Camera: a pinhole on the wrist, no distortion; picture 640 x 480 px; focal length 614.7 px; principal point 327.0 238.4 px. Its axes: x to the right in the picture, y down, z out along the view. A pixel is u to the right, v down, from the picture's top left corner.
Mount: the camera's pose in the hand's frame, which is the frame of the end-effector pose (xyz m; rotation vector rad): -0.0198 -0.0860 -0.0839 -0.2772 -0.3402 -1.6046
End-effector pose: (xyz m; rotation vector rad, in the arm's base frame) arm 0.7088 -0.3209 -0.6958 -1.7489 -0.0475 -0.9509
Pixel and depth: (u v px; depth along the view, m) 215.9 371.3 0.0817
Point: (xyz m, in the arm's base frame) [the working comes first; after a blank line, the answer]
In the camera's frame: -0.0148 0.0177 0.0817

0.6794 -0.3131 -0.6638
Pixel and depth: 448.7 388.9 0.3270
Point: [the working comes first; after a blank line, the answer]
In the camera's frame: 0.0647 0.0801 0.3270

0.8694 -0.1280 -0.6691
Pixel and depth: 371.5 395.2 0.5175
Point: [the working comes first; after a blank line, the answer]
In the camera's frame: 0.0375 0.1320 0.5175

1.0422 -0.0489 -0.7292
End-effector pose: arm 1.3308 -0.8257 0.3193 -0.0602 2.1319 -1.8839
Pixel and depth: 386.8 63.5 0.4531
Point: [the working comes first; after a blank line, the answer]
In the camera's frame: 0.0441 -0.1289 0.4531

1.5807 -1.1143 0.2655
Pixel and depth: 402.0 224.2 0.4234
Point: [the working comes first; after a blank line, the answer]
In the camera's frame: 0.0517 -0.0098 0.4234

1.4583 -1.1264 0.2679
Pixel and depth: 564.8 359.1 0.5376
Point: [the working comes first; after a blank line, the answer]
In the camera's frame: 0.2080 0.1056 0.5376

1.3854 -1.3288 0.3352
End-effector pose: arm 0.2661 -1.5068 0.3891 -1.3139 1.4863 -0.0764
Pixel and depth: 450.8 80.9 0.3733
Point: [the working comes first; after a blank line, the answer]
In the camera's frame: 0.0752 -0.0956 0.3733

0.4495 -1.2539 0.3652
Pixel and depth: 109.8 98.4 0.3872
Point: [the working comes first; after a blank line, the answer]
In the camera's frame: -0.1368 -0.0882 0.3872

0.2729 -1.2297 0.2493
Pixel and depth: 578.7 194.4 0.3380
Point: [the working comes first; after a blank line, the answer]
In the camera's frame: 0.1384 -0.0242 0.3380

0.5099 -1.3355 0.3714
